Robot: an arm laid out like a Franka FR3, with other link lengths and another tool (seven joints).
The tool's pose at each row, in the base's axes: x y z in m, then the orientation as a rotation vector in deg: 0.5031 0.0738 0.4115 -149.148 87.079 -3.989; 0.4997 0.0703 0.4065 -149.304 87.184 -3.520; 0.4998 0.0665 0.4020 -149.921 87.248 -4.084; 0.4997 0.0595 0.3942 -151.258 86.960 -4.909; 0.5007 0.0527 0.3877 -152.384 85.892 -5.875; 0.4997 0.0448 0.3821 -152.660 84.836 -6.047; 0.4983 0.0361 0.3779 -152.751 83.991 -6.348; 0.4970 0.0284 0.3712 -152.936 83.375 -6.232; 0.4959 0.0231 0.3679 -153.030 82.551 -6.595; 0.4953 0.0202 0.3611 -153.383 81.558 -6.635; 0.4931 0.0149 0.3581 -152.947 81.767 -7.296; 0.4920 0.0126 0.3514 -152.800 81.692 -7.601; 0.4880 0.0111 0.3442 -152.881 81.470 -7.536; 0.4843 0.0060 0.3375 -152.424 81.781 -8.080
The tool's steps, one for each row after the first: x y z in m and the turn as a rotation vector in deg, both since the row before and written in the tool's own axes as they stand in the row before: 0.0015 0.0053 0.0043 -0.311 -0.180 0.024; 0.0035 0.0023 0.0041 -0.317 0.594 -0.203; 0.0062 0.0045 0.0072 -0.634 0.936 -0.657; 0.0064 0.0033 0.0062 -0.104 0.725 -1.014; 0.0062 0.0055 0.0051 0.298 -0.066 -0.686; 0.0066 0.0062 0.0036 0.382 -0.005 -0.511; 0.0057 0.0060 0.0061 0.089 -0.155 -0.404; 0.0038 0.0042 0.0029 0.382 0.043 -0.506; 0.0020 0.0029 0.0065 0.158 -0.091 -0.680; 0.0031 0.0051 0.0024 0.435 0.285 0.242; 0.0012 0.0031 0.0064 0.231 0.109 -0.003; -0.0011 0.0051 0.0065 0.014 -0.065 -0.150; 0.0020 0.0068 0.0058 0.373 0.237 0.311
